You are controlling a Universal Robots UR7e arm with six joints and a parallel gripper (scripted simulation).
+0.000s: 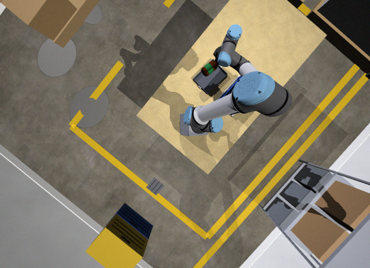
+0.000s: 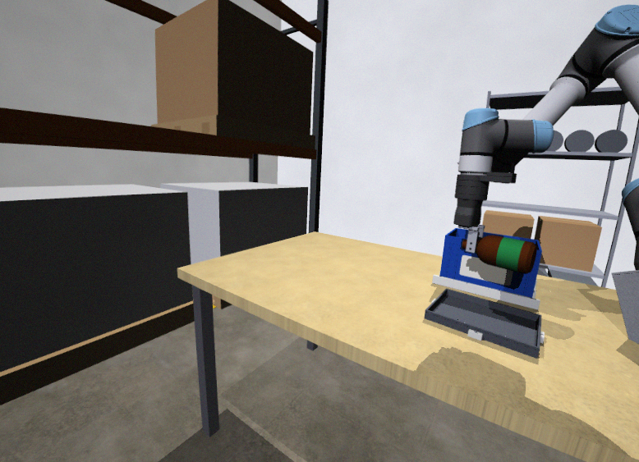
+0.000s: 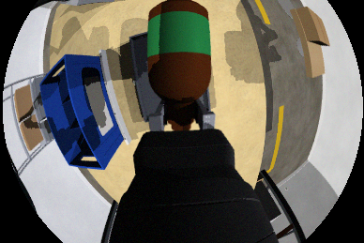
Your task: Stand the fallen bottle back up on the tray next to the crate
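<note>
My hand is 50 mm past the bottle, 10 mm to the right of it and 10 mm above it. From my hand the other things lie so: dark grey tray 50 mm behind, 10 mm to the right, 190 mm below; then blue crate 40 mm behind, 300 mm to the right, 120 mm below.
</note>
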